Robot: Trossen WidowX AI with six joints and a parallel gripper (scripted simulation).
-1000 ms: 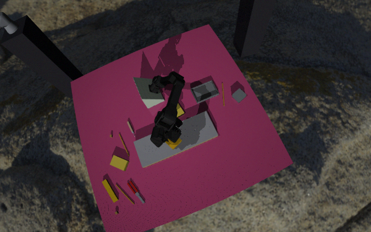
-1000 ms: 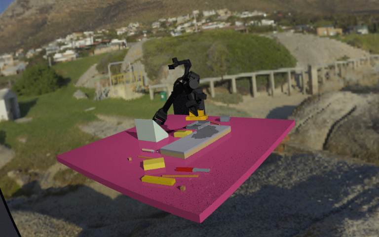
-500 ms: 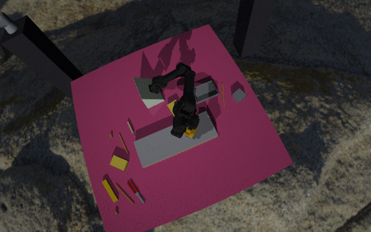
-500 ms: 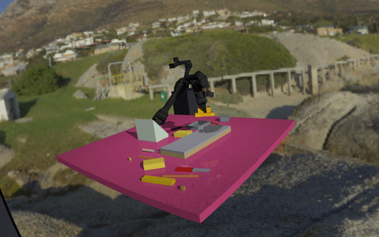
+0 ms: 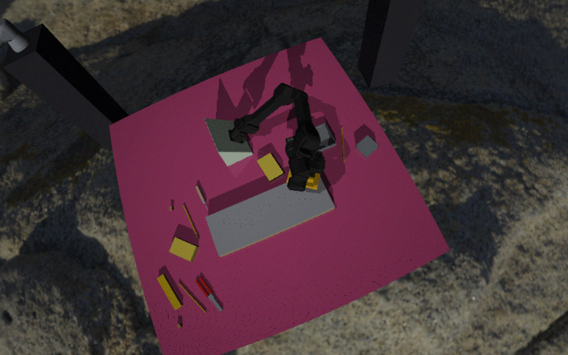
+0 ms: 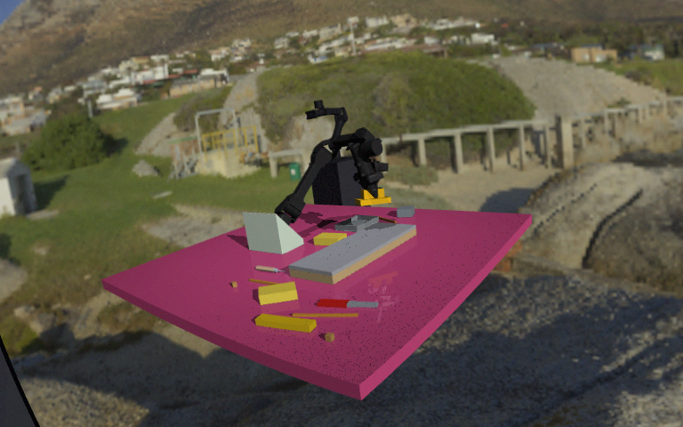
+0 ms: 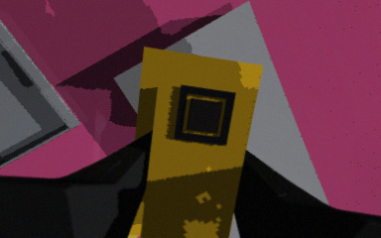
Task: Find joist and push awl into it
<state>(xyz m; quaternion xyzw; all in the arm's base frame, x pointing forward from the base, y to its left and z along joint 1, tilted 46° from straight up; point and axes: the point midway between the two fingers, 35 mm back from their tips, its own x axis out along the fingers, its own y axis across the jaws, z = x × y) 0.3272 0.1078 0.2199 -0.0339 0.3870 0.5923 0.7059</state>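
Right now my gripper tip is 21 cm past the grey tray, 10 cm to the right of it and 15 cm above it. The rest, counted from my gripper tip: stud finder 1 cm to the left, 2 cm above; grey cube 11 cm behind, 32 cm to the left, 14 cm below; awl 9 cm behind, 45 cm to the right, 15 cm below.
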